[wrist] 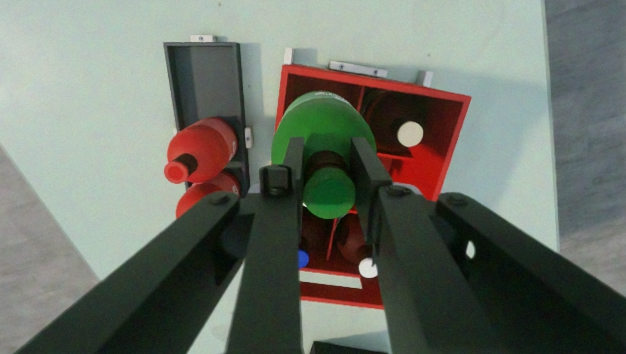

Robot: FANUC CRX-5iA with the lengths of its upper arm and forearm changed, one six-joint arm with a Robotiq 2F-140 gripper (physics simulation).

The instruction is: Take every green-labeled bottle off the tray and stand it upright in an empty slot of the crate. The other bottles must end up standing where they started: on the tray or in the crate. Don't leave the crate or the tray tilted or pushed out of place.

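Note:
A green bottle [322, 122] is held upright by the neck in my gripper [327, 159], its green cap towards the camera. The bottle is over the upper left part of the red crate [415, 88] and overlaps the crate's left rim in view; its base is hidden. The upper right compartment holds a dark bottle with a white cap [410, 134]. Lower compartments hold a bottle with a blue cap [303, 259] and one with a white cap [368, 268]. The middle of the crate is partly hidden. The dark tray [210, 82] holds two red bottles [207, 150] [200, 196]; its upper part is bare.
White blocks [248, 137] [202, 38] stand against the tray. White brackets [358, 69] [425, 78] [288, 56] stand along the crate's top edge. A black object [345, 348] shows at the bottom edge. Grey floor [587, 125] shows beyond the table's right edge.

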